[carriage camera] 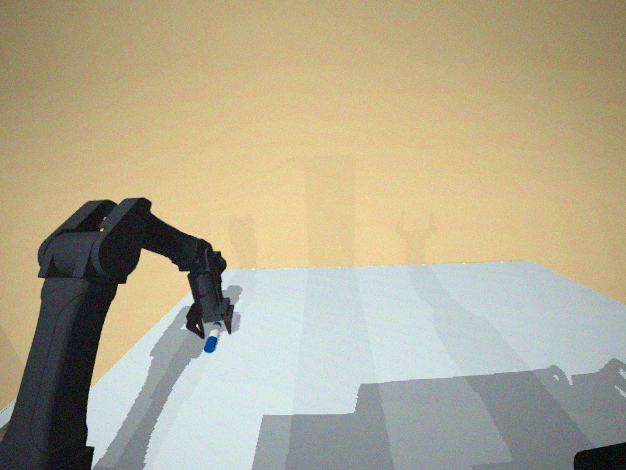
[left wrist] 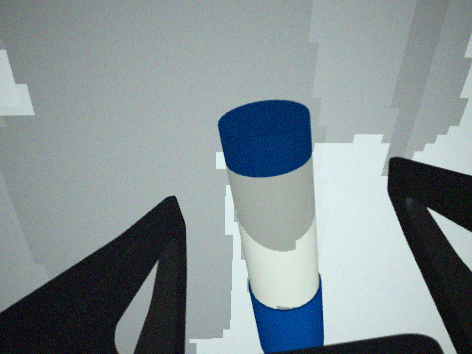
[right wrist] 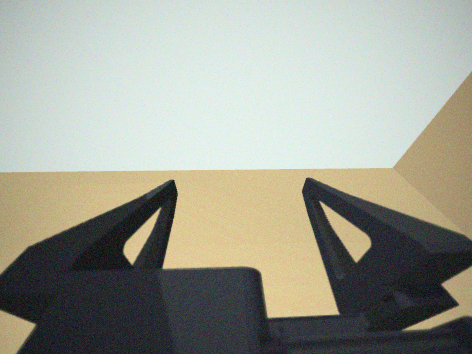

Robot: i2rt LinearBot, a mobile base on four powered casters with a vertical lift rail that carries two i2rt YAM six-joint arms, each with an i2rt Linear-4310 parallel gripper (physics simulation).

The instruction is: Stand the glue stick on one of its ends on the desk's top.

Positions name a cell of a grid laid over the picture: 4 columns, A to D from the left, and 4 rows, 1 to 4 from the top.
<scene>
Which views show the left gripper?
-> The carriage camera view and the left wrist view only.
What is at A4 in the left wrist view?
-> The left gripper.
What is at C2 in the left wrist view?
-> A glue stick.
</scene>
